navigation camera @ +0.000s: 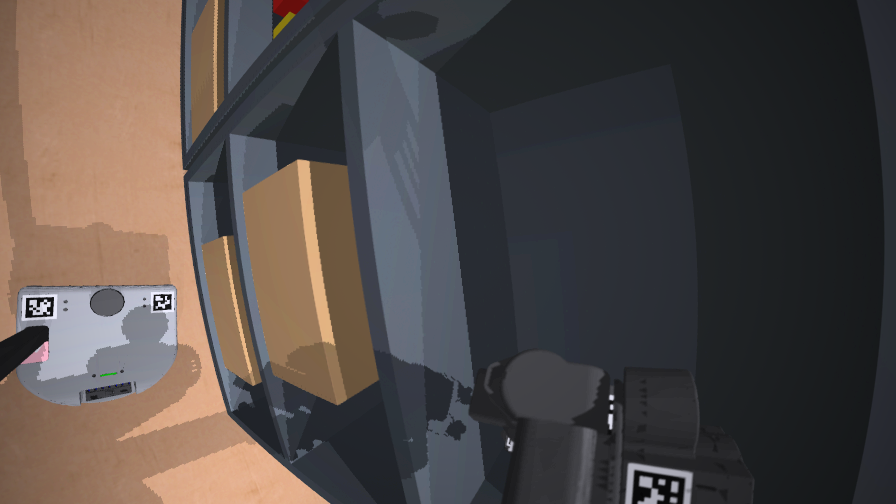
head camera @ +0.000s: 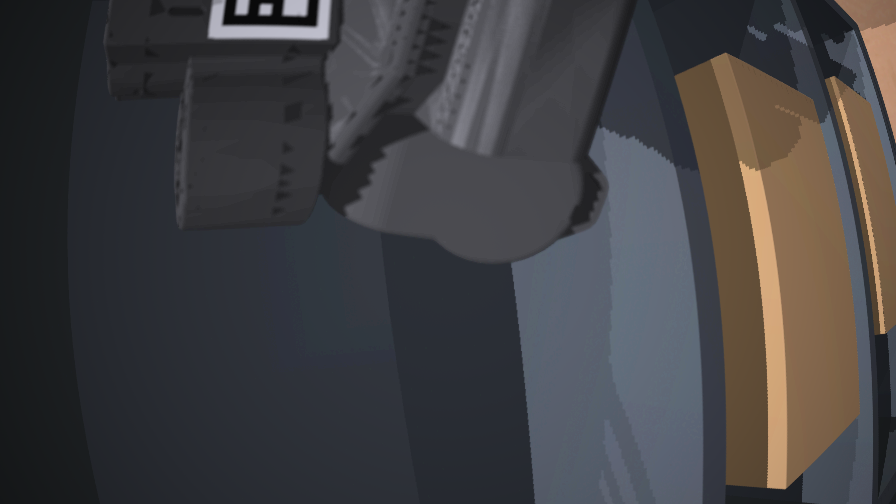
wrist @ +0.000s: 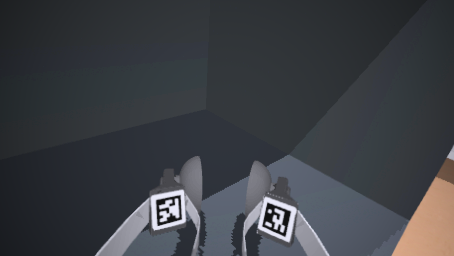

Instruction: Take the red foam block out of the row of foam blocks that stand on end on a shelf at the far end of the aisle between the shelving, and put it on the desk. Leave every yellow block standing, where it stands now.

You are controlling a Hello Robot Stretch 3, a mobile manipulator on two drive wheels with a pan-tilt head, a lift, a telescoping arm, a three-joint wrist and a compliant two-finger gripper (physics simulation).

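Pixels of known places: gripper, fingertip midpoint: (wrist: 225, 177); robot's base, link origin: (navigation camera: 108, 301).
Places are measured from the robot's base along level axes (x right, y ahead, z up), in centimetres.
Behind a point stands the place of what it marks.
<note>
A small part of the red foam block (navigation camera: 289, 6) @(y 82.0, x 26.6, z 58.2 cm) shows at the top edge of the navigation view, on a shelf beyond an upright. Part of one yellow block (navigation camera: 283, 25) @(y 73.3, x 25.6, z 59.1 cm) shows just below it. The rest of the row does not show. In the wrist view my gripper (wrist: 225, 177) @(y -16.4, x 40.6, z 110.6 cm) is open, with nothing between its fingertips. It is inside or over a dark shelf bay, away from the blocks. In the head and navigation views the wrist shows but the fingers are hidden. The desk does not show in these views.
Shelf boards (head camera: 657, 282) @(y 4.1, x 29.1, z 99.1 cm) (navigation camera: 401, 156) @(y 23.2, x 29.7, z 99.1 cm) (wrist: 300, 195) @(y -32.3, x 44.4, z 99.1 cm) are close to the wrist. A large brown box (head camera: 808, 263) @(y 4.7, x 27.6, z 70.8 cm) (navigation camera: 285, 263) @(y 9.3, x 26.8, z 71.7 cm) and a smaller brown box (head camera: 867, 188) @(y -5.5, x 29.4, z 32.5 cm) (navigation camera: 225, 300) @(y 0.2, x 28.4, z 27.1 cm) stand on lower shelves. My base (navigation camera: 68, 357) @(y -13.1, x -7.8, z 16.0 cm) is on the wooden floor beside the shelving.
</note>
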